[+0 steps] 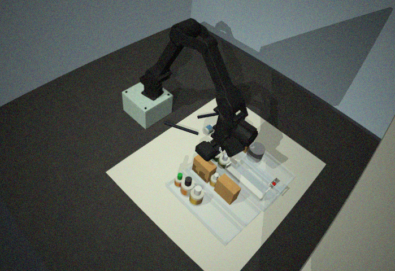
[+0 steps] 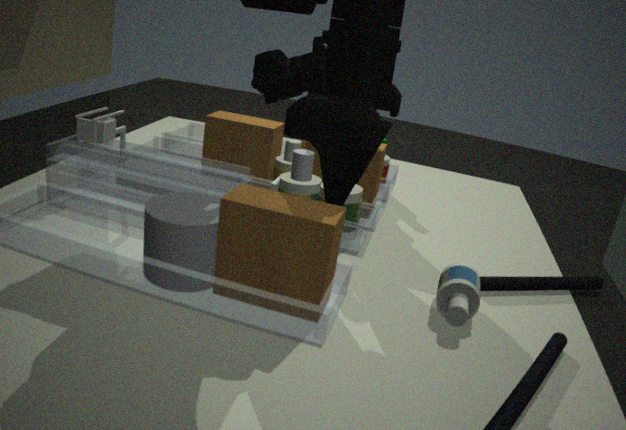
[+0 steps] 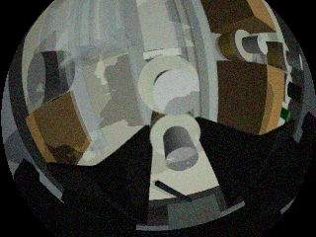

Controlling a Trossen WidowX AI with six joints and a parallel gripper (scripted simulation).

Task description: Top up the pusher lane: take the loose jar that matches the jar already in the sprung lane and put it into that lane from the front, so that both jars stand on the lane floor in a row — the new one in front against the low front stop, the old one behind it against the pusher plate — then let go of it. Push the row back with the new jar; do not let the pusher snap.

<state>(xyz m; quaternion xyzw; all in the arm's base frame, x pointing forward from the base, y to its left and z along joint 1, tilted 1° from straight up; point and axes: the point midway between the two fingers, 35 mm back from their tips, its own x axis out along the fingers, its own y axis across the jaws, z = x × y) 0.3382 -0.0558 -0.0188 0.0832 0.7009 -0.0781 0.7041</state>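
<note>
My gripper tip is now 140 mm short of the clear sprung lane, 10 mm to the left of it and 20 mm above it. The rest, counted from my gripper tip: white pusher bar: 150 mm ahead, 10 mm above; then red marker: 220 mm ahead, 10 mm to the right, 40 mm above; then grey cylinder: 110 mm ahead, 110 mm to the left, 10 mm below.
</note>
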